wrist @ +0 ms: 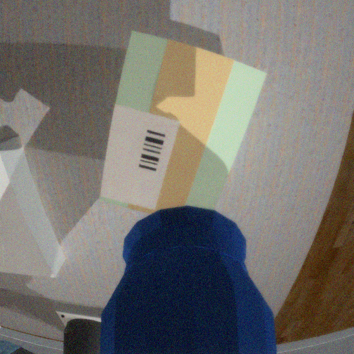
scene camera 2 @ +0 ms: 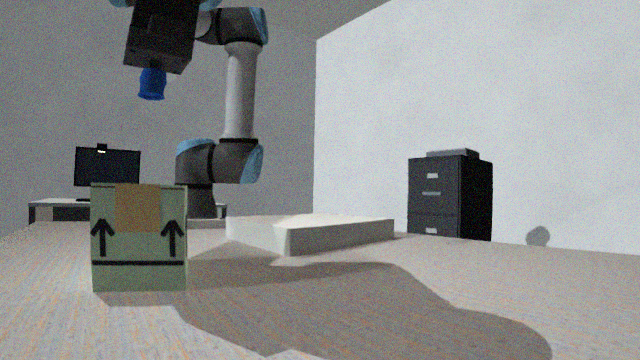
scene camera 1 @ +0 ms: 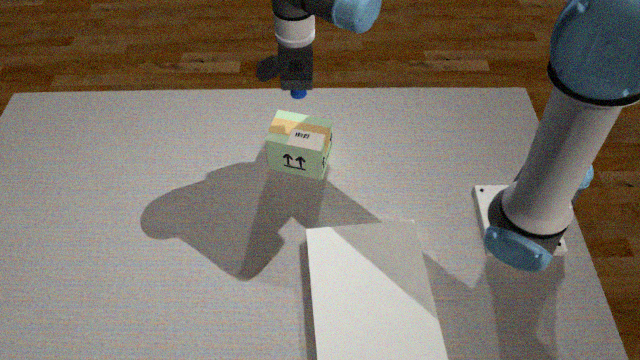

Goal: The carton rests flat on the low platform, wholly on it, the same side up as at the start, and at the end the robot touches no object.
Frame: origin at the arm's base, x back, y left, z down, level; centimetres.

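Seen in the pictures: end effector, tool point: [scene camera 2: 151,96] [scene camera 1: 298,93]; arm's base, origin of the base link: [scene camera 2: 193,216].
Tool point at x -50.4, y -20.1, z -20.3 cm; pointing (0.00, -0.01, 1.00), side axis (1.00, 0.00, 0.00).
Offsets run from my tool point to a thing's top centre. Level surfaces: height alone.
The light green carton {dx -0.4, dy +0.4, dz +11.4 cm} [scene camera 1: 295,160] [scene camera 2: 140,245] [wrist: 220,110] stands upright on the table, with tape and a white barcode label on its top and arrows pointing up on its sides. The low white platform {dx +14.7, dy +38.2, dz +18.0 cm} [scene camera 1: 370,300] [scene camera 2: 345,232] [wrist: 22,245] lies on the table, apart from the carton. My suction gripper [scene camera 1: 298,94] [scene camera 2: 151,97] [wrist: 185,215], a blue cup, hangs above the carton with a clear gap seen in the second scene view. It is open and holds nothing. In the wrist view the cup covers part of the carton's near edge.
The arm's base plate [scene camera 1: 480,200] is fixed on the table {dz +22.9 cm} [scene camera 1: 100,130] to the right of the platform in the first scene view. A dark cabinet [scene camera 2: 434,200] and a monitor [scene camera 2: 107,167] on a desk stand in the background. The arm's shadow falls across the table and part of the platform.
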